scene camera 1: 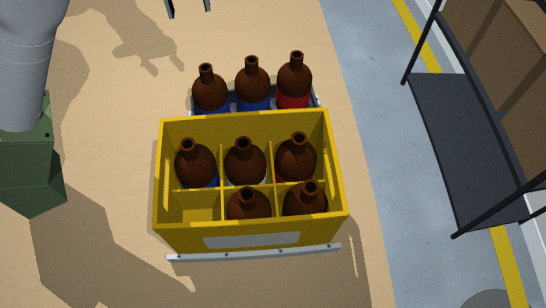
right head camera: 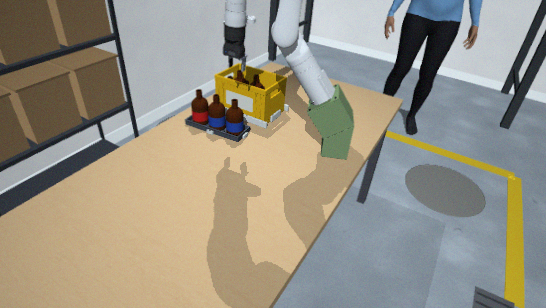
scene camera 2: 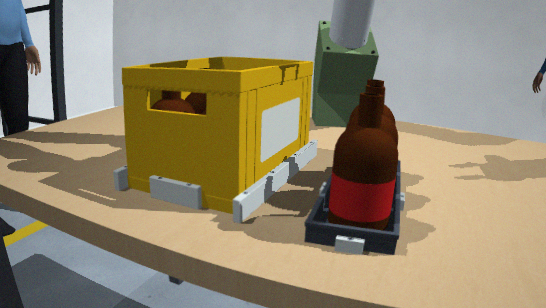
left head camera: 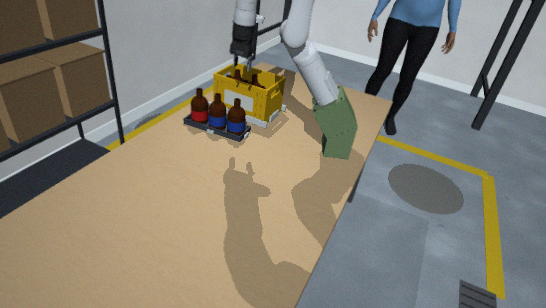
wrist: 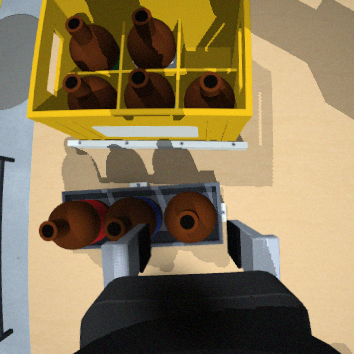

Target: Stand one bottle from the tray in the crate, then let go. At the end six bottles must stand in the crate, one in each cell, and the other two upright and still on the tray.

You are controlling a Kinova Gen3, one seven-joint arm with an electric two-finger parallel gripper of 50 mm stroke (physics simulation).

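Pixels of known places: gripper, between the fingertips: [scene camera 1: 189, 11] [right head camera: 236, 68] [left head camera: 241, 68] [wrist: 188, 237]; arm's base, origin of its link: [scene camera 1: 15, 112] [right head camera: 323, 97] [scene camera 2: 348, 36] [left head camera: 327, 98].
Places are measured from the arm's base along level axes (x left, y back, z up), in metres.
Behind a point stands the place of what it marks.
Observation:
On the dark tray [left head camera: 220, 133] @[x 0.134, y -0.387, z -0.216 m] [scene camera 2: 320, 235] @[x 0.048, y -0.568, z -0.216 m] [wrist: 219, 205] @[x 0.073, y -0.294, z -0.201 m] three brown bottles stand upright in a row: a red-labelled one [left head camera: 199, 107] @[x 0.116, y -0.497, z -0.133 m] [scene camera 1: 294, 80] @[x 0.058, y -0.508, z -0.112 m] [scene camera 2: 361, 200] @[x 0.086, y -0.553, z -0.175 m], a blue-labelled middle one [left head camera: 217, 111] @[x 0.117, y -0.412, z -0.127 m] [scene camera 1: 252, 85] @[x 0.058, y -0.426, z -0.111 m] and a blue-labelled end one [left head camera: 236, 120] @[x 0.116, y -0.325, z -0.143 m] [scene camera 1: 210, 92] @[x 0.056, y -0.344, z -0.111 m] [wrist: 192, 205] @[x 0.066, y -0.335, z -0.104 m] nearest the arm's base. The yellow crate [left head camera: 260, 104] @[x -0.036, y -0.284, z -0.125 m] [scene camera 1: 172, 235] @[x -0.219, y -0.261, z -0.087 m] [scene camera 2: 180, 135] @[x -0.144, y -0.522, z -0.136 m] [wrist: 220, 125] @[x -0.036, y -0.290, z -0.104 m] holds several bottles; its empty cell [scene camera 1: 200, 212] @[x -0.138, y -0.290, z -0.219 m] is the lower left one in scene camera 1. My gripper [left head camera: 242, 66] @[x 0.079, y -0.333, z 0.068 m] [right head camera: 237, 65] @[x 0.079, y -0.333, z 0.068 m] [scene camera 1: 189, 11] @[x 0.079, y -0.333, z 0.068 m] [wrist: 188, 237] @[x 0.079, y -0.333, z 0.068 m] is open and empty, above bottle height. In the wrist view the end bottle shows just ahead, between the finger lines.
The crate stands close beside the tray, with pale stop strips [scene camera 1: 252, 252] [scene camera 2: 275, 177] along its base. The green arm base [left head camera: 337, 122] @[x 0.048, y 0.065, z -0.062 m] [scene camera 1: 27, 165] @[x -0.068, y 0.002, z -0.066 m] stands on the table. Shelving with boxes [left head camera: 30, 92] is beyond the table's edge. A person [left head camera: 407, 45] stands behind the table.

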